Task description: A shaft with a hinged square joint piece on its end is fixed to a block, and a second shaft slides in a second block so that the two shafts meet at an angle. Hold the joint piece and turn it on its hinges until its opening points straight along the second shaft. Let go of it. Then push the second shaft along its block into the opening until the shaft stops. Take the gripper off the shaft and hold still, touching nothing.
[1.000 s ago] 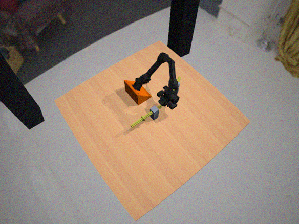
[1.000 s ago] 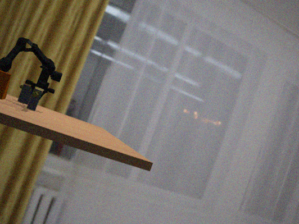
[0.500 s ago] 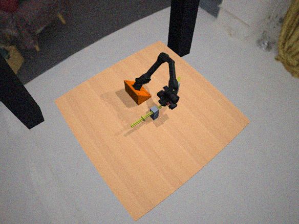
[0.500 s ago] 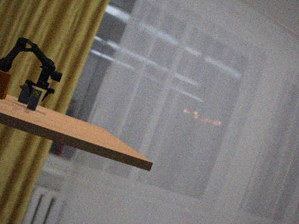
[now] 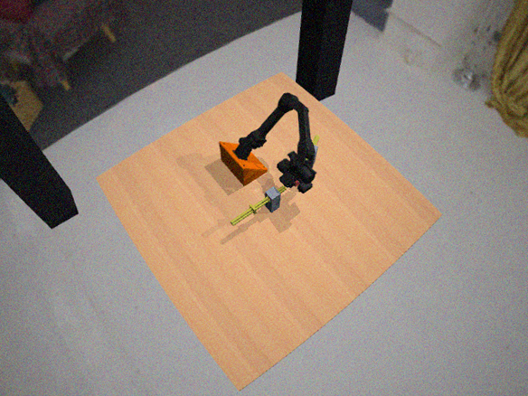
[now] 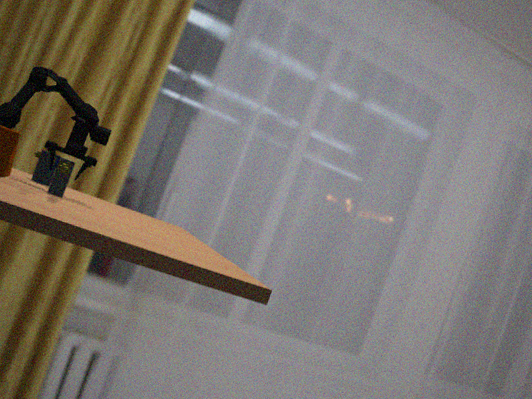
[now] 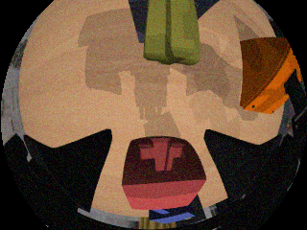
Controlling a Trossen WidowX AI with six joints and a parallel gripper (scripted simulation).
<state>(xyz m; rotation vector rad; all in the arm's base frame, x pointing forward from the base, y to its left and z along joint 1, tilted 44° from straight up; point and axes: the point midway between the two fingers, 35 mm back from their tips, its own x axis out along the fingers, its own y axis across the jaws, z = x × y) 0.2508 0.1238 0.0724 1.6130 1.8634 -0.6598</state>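
Now: the red square joint piece 2 cm to the left of my gripper tip and 4 cm above it.
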